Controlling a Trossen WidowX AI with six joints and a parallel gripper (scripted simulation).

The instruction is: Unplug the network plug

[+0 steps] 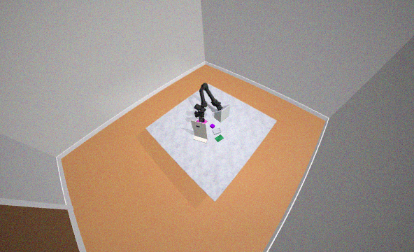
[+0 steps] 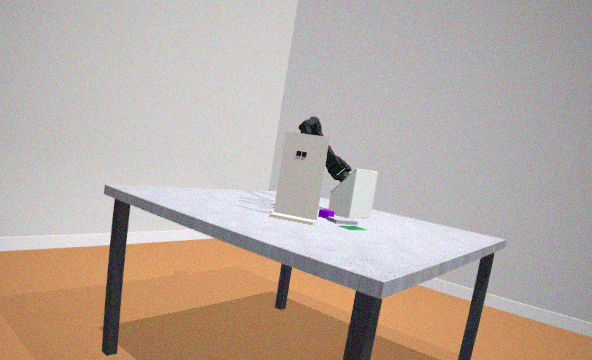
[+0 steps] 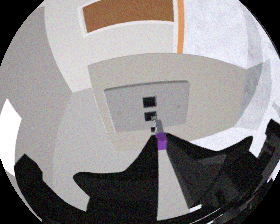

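Now: the magenta patch 15 cm behind my gripper tip, 13 cm to the right of it and 25 cm below it. Round my gripper tip: grey panel: 7 cm ahead, 2 cm to the left, 10 cm below; then purple plug: 1 cm ahead.
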